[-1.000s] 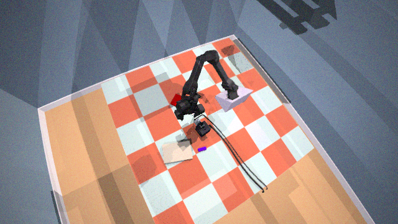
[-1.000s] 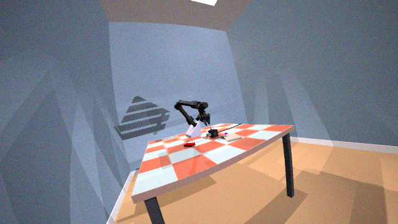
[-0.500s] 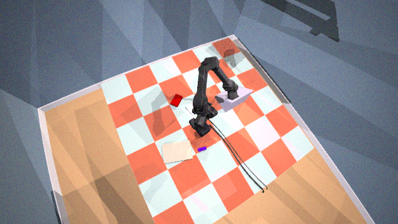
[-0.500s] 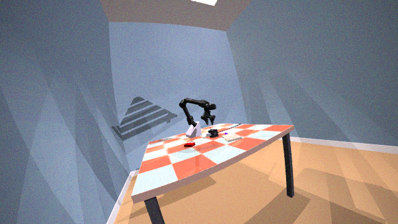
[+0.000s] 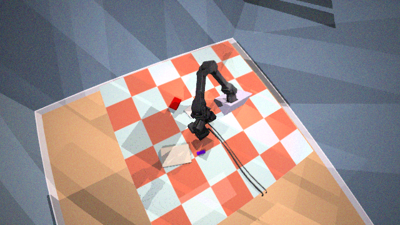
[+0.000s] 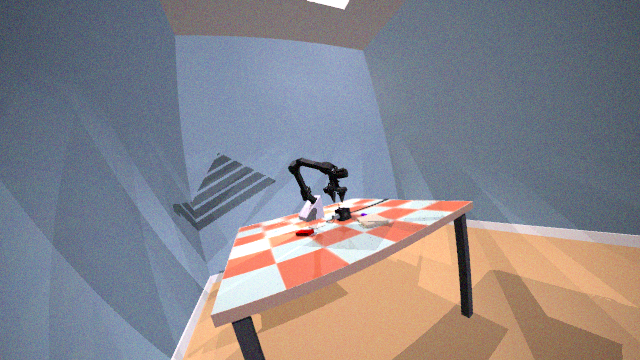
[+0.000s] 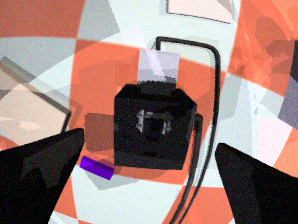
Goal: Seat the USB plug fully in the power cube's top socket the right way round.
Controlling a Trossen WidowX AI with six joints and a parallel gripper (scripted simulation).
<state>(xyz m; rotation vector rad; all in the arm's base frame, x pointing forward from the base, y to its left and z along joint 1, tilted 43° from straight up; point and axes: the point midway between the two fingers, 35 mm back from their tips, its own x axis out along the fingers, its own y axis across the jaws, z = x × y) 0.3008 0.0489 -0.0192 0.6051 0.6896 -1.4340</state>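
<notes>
My gripper tip is now 30 mm above the USB plug. Also, from my gripper tip: purple piece (70 mm ahead, 140 mm to the left, 120 mm below); then beige pad (230 mm ahead, 70 mm to the left, 120 mm below); then USB socket (50 mm below).
</notes>
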